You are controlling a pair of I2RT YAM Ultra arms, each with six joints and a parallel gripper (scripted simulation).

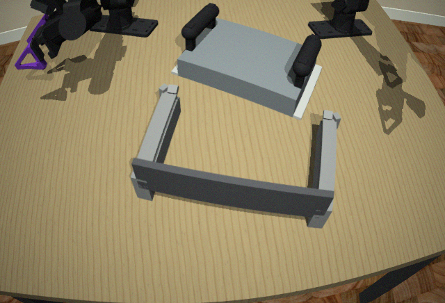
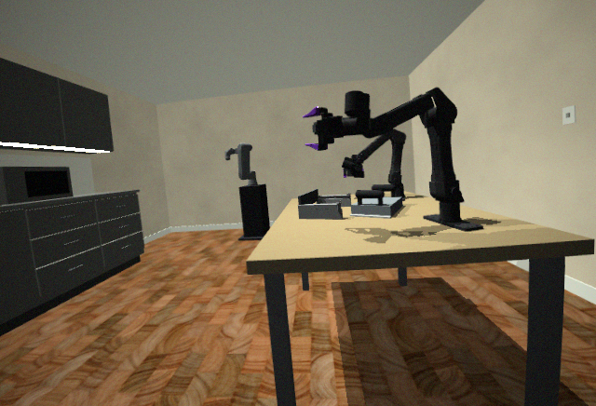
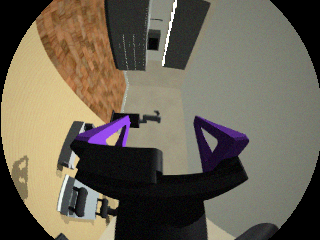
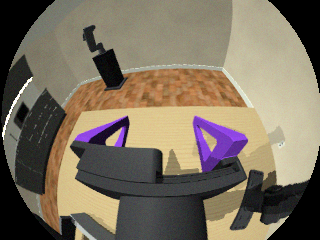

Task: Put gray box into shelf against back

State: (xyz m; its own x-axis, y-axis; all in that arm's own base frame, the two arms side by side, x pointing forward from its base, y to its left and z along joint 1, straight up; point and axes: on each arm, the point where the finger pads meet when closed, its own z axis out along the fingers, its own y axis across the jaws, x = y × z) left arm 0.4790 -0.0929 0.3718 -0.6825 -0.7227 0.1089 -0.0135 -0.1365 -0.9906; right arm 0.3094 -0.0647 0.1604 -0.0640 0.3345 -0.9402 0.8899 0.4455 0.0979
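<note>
The gray box lies 80 mm behind my right hand, 490 mm to the left of it and 110 mm below it. The rest, counted from my right hand: dark back plate 270 mm ahead, 440 mm to the left, 90 mm below.
Right now my left hand is 290 mm past the gray box, 320 mm to the left of it and 320 mm above it. Also, from my left hand: dark back plate 50 mm ahead, 380 mm to the right, 300 mm below.
</note>
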